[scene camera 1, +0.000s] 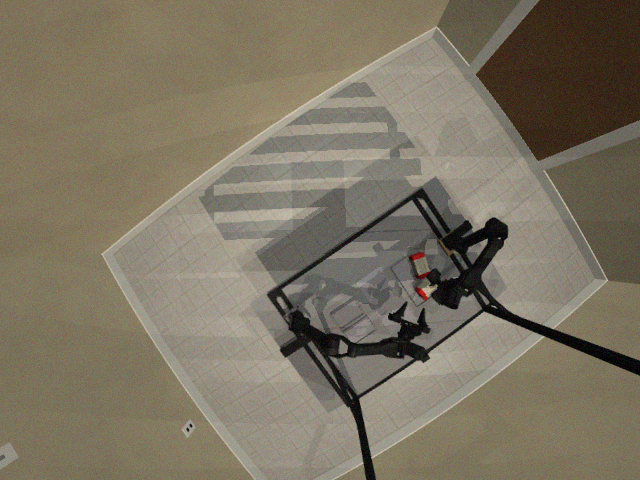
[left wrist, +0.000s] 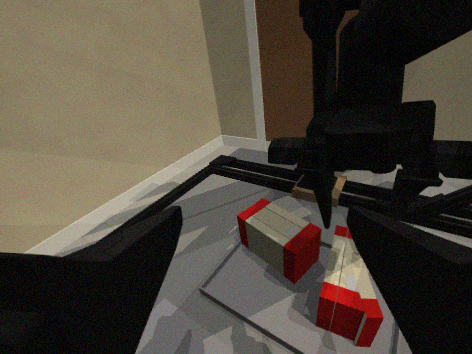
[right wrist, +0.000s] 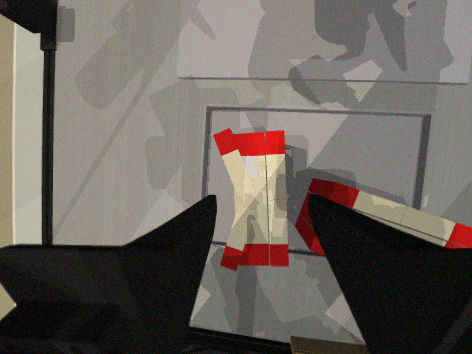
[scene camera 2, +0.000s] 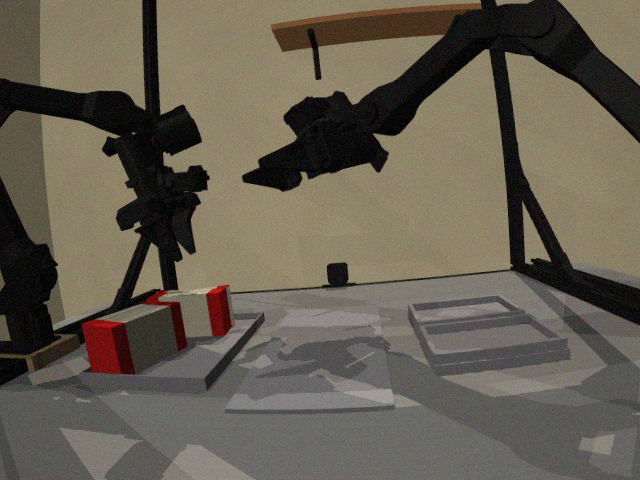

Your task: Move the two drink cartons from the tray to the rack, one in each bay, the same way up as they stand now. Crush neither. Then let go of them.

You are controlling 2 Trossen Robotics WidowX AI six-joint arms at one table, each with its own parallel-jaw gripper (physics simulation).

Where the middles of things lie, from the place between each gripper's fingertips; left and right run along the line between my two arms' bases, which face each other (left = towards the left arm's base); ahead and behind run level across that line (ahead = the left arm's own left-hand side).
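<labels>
My left hand is 8 cm to the right of the flat grey mat (scene camera 1: 376,286), 1 cm short of it and 24 cm above it. Counted from the same left hand, the grey tray (scene camera 2: 195,368) is 12 cm to the right, 4 cm ahead and 24 cm below.
Relative to the grey tray, my right gripper is 5 cm short of it, 1 cm to the right of it and 12 cm above it. The flat grey mat is 22 cm to the left of my right hand, 2 cm ahead of it and 13 cm below it.
</labels>
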